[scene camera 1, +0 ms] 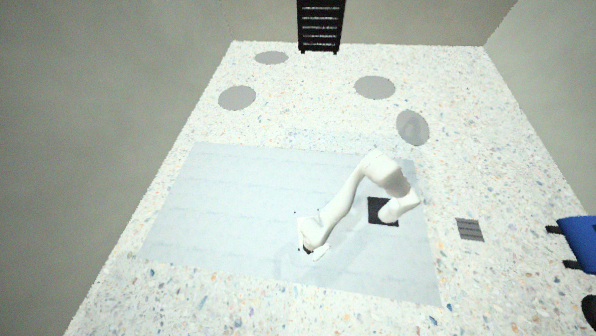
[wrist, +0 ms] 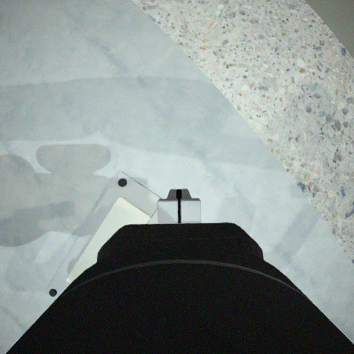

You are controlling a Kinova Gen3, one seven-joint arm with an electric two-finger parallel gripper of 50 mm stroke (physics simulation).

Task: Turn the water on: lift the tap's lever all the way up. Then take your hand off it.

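Pixels of known places: gripper, fingertip midpoint: (scene camera 1: pixel 313 252); arm's base, link origin: (scene camera 1: pixel 386 215).
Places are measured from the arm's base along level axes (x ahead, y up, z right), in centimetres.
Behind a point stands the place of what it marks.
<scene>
The tap's fixture shows in part in the wrist view: a cream panel (wrist: pixel 107 237) on a pale base plate (wrist: pixel 131 192) with dark round dots at its corners. It lies partly under the gripper body. In the scene view a white edge of the fixture (scene camera 1: pixel 300 227) shows beside the arm's end. The lever cannot be made out in either view, so its position cannot be told. My gripper (wrist: pixel 178 200) (scene camera 1: pixel 307 251) @(y 10.8, x 37.9, z -32.0 cm) is shut with nothing between its fingers. Its fingertips are seen just to the right of the panel in the wrist view; contact with the tap cannot be seen.
The white arm rises from a black base plate (scene camera 1: pixel 372 216) @(y 0.0, x 7.8, z -2.5 cm) to the right of the fixture, on a pale blue mat (scene camera 1: pixel 210 200) @(y -1.2, x 110.8, z -16.6 cm). A grey grate (scene camera 1: pixel 470 229) and a blue object (scene camera 1: pixel 580 240) are at the right. A black rack (scene camera 1: pixel 300 30) stands at the back.
</scene>
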